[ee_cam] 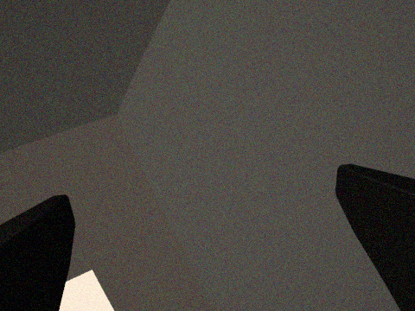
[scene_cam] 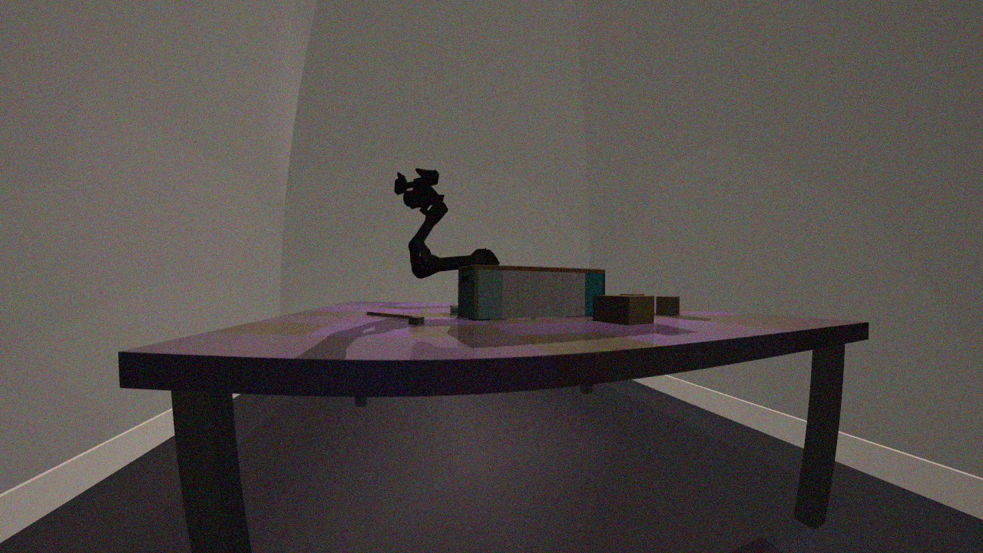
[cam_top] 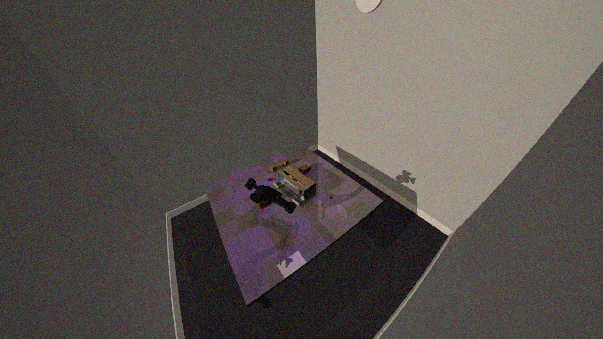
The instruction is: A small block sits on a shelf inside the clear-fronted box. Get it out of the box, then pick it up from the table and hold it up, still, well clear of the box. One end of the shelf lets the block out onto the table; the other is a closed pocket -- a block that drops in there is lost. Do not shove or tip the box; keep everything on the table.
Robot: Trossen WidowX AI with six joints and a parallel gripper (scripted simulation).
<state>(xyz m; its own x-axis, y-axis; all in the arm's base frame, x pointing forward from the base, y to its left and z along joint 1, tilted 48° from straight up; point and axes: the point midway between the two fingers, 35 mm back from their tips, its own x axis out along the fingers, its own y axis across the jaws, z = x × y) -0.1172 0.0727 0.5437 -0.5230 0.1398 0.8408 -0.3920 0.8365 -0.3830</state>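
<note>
Right now my gripper tip is 460 mm above the brown block, 430 mm short of it and 390 mm to the right of it. The rest, counted from my gripper tip: pink piece 630 mm to the left, 540 mm below, 290 mm ahead; then thin stick 540 mm below, 470 mm ahead, 10 mm to the right.
</note>
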